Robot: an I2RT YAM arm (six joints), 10 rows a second.
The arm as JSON. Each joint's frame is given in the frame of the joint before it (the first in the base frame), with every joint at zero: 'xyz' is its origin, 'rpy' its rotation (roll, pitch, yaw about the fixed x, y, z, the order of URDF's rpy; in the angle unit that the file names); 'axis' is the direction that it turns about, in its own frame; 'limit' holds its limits. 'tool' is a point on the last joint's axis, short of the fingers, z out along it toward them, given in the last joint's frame.
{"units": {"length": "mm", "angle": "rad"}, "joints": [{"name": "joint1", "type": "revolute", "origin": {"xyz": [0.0, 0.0, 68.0], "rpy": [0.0, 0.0, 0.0]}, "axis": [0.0, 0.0, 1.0], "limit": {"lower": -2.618, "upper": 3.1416}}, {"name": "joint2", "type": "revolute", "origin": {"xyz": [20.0, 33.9, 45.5], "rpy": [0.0, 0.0, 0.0]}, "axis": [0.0, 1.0, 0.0], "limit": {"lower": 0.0, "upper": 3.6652}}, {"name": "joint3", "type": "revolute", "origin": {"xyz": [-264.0, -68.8, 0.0], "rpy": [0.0, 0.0, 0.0]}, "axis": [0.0, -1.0, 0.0], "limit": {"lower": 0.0, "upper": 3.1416}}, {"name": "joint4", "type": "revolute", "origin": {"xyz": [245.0, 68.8, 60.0], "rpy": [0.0, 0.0, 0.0]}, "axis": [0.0, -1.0, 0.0], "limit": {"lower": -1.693, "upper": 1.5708}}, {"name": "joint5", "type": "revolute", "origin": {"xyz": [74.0, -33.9, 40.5], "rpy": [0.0, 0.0, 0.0]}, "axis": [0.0, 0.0, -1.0], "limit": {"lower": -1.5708, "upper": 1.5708}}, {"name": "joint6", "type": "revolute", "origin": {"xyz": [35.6, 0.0, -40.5], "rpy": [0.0, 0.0, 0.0]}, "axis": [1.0, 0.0, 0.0], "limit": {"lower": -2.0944, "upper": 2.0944}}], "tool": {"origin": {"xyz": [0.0, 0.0, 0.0], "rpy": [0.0, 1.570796, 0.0]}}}
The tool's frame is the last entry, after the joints.
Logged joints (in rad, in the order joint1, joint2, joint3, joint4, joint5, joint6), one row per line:
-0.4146 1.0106 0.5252 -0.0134 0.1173 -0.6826
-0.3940 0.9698 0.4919 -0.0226 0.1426 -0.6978
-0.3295 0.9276 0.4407 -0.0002 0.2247 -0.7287
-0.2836 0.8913 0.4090 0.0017 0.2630 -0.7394
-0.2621 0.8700 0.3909 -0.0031 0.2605 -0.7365
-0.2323 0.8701 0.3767 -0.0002 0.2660 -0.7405
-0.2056 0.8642 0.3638 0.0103 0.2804 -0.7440
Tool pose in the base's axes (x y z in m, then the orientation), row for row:
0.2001 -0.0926 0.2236 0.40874 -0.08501 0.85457 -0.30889
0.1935 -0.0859 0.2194 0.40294 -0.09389 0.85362 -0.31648
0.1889 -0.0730 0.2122 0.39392 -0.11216 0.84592 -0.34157
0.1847 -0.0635 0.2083 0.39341 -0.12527 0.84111 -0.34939
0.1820 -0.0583 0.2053 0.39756 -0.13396 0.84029 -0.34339
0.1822 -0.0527 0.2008 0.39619 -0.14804 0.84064 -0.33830
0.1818 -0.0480 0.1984 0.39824 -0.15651 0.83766 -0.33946
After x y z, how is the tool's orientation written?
As a quaternion, w x y z.
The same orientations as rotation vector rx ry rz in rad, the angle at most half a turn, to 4 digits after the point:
-0.2142 2.1531 -0.7783
-0.2372 2.1565 -0.7995
-0.2845 2.1460 -0.8665
-0.3179 2.1343 -0.8866
-0.3393 2.1281 -0.8697
-0.3752 2.1304 -0.8573
-0.3963 2.1208 -0.8595

